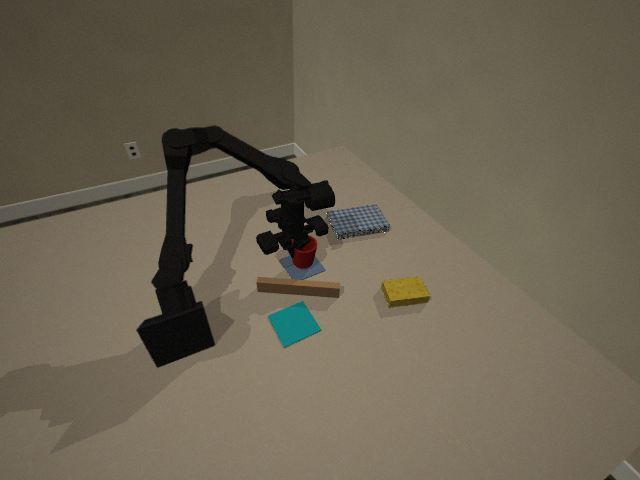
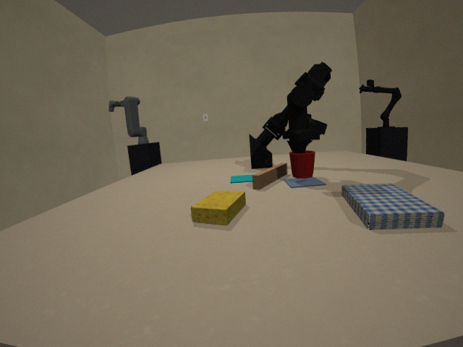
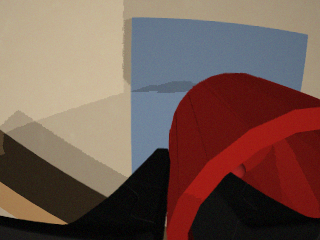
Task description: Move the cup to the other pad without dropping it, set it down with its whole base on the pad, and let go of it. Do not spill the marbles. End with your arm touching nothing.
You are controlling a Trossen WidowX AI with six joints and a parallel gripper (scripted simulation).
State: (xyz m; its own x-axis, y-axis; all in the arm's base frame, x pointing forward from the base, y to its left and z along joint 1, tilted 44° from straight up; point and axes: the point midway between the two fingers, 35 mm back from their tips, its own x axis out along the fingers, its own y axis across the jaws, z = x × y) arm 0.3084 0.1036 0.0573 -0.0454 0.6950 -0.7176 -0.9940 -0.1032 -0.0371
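Now: the red cup 50 mm below my hand and 30 mm ahead of it. Round my hand: red marble: 60 mm below, 40 mm ahead, 20 mm to the right; blue marble: 60 mm below, 30 mm ahead; wooden bar: 80 mm to the right, 80 mm below, 20 mm behind.
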